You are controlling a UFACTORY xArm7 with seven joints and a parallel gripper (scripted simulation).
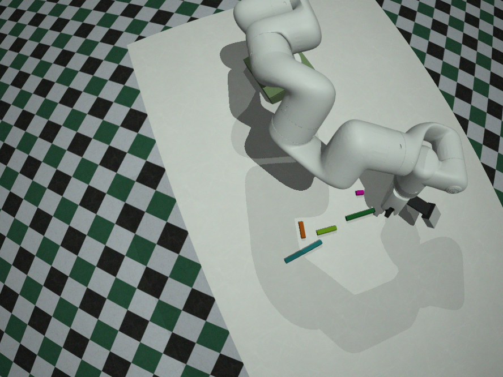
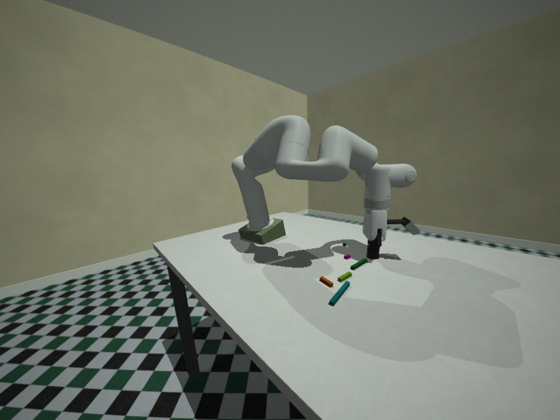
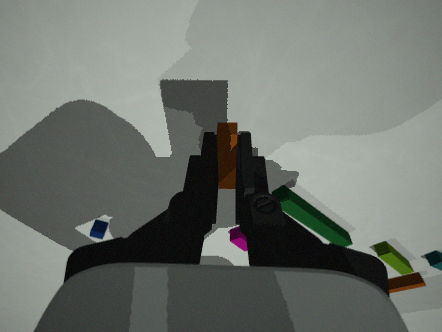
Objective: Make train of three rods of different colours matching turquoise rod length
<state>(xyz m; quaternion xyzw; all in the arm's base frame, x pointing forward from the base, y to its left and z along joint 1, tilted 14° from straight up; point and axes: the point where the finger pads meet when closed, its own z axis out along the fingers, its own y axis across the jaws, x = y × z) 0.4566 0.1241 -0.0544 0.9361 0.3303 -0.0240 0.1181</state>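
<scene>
Now: hand 12 cm past the blue rod, 3 cm to the right of it and 2 cm above it. From my hand the other things lie so: magenta rod: 6 cm behind, 6 cm to the right, 2 cm below; green rod: 1 cm behind, 8 cm to the right, 2 cm below; lime rod: 18 cm to the right, 2 cm below.
</scene>
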